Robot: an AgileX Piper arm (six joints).
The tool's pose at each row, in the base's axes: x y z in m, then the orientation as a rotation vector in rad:
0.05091, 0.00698, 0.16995, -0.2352, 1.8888, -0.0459
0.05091, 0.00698, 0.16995, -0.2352, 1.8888, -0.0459
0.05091, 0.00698, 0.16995, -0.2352, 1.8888, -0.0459
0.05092, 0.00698, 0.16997, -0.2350, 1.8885, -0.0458
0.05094, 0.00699, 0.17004, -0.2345, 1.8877, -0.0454
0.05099, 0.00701, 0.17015, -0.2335, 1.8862, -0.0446
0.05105, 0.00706, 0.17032, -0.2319, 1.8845, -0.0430
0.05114, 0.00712, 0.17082, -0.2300, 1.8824, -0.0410
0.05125, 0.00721, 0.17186, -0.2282, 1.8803, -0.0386
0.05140, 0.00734, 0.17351, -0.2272, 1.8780, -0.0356
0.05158, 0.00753, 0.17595, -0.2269, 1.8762, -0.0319
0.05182, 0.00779, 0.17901, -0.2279, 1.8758, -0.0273
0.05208, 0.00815, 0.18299, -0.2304, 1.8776, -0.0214
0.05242, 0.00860, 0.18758, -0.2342, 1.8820, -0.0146
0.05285, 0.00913, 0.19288, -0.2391, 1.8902, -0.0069
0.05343, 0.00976, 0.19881, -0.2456, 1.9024, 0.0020
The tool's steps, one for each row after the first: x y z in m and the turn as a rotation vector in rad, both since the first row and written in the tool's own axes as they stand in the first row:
0.00000, 0.00000, 0.00000, 0.0000, 0.0000, 0.0000
0.00000, 0.00000, 0.00000, 0.0000, 0.0000, 0.0000
-0.00002, 0.00000, 0.00000, 0.0001, -0.0003, 0.0002
-0.00010, -0.00001, 0.00000, 0.0001, -0.0012, 0.0007
-0.00022, -0.00001, 0.00001, 0.0002, -0.0028, 0.0016
-0.00040, 0.00000, 0.00002, 0.0000, -0.0047, 0.0034
-0.00091, -0.00002, -0.00006, -0.0003, -0.0071, 0.0056
-0.00193, -0.00011, -0.00028, -0.0008, -0.0095, 0.0079
-0.00354, -0.00024, -0.00067, -0.0022, -0.0121, 0.0099
-0.00591, -0.00045, -0.00128, -0.0045, -0.0142, 0.0118
-0.00889, -0.00068, -0.00203, -0.0082, -0.0150, 0.0134
-0.01275, -0.00095, -0.00305, -0.0136, -0.0137, 0.0147
-0.01722, -0.00124, -0.00419, -0.0206, -0.0097, 0.0158
-0.02240, -0.00157, -0.00547, -0.0290, -0.0021, 0.0168
-0.02823, -0.00192, -0.00681, -0.0393, 0.0096, 0.0175

